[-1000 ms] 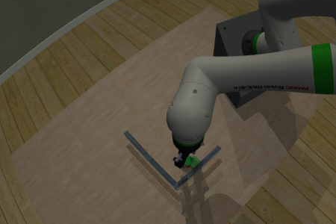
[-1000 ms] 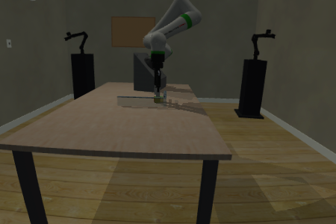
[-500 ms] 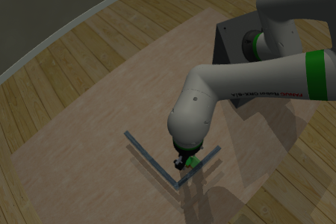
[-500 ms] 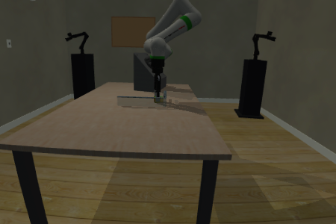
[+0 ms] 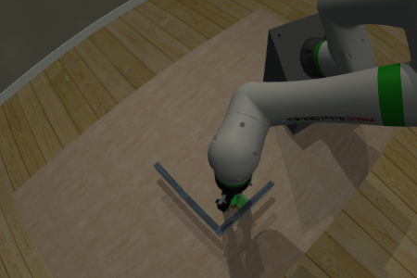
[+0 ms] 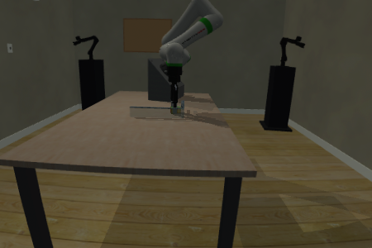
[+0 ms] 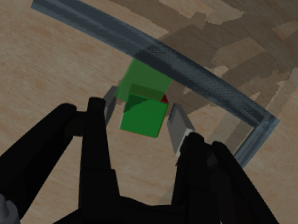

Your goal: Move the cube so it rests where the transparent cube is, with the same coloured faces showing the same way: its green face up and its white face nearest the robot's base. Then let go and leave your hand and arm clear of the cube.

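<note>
Right now my hand is 2 cm past the transparent cube, 2 cm to the right of it and 2 cm above it. The rest, counted from my hand: wall: 1 cm behind, 5 cm to the left, 1 cm above.
</note>
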